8 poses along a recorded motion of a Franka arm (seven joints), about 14 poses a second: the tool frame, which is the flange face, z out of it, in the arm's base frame.
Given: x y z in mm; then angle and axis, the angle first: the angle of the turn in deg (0 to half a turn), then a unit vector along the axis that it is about.
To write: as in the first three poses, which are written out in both.
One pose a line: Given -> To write
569 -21 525 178.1 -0.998 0.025 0.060 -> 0.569 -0.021 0.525 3.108 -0.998 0.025 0.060
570 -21 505 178.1 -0.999 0.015 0.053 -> 0.570 -0.021 0.505 3.108 -0.998 0.015 0.053
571 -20 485 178.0 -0.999 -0.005 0.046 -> 0.571 -0.020 0.485 3.107 -0.999 -0.005 0.046
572 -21 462 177.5 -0.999 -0.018 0.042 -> 0.572 -0.021 0.462 3.098 -0.999 -0.018 0.042
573 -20 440 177.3 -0.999 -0.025 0.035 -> 0.573 -0.020 0.440 3.094 -0.999 -0.025 0.035
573 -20 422 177.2 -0.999 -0.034 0.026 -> 0.573 -0.020 0.422 3.093 -0.999 -0.034 0.026
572 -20 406 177.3 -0.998 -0.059 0.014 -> 0.572 -0.020 0.406 3.094 -0.998 -0.059 0.014
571 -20 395 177.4 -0.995 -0.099 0.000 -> 0.571 -0.020 0.395 3.096 -0.995 -0.099 0.000
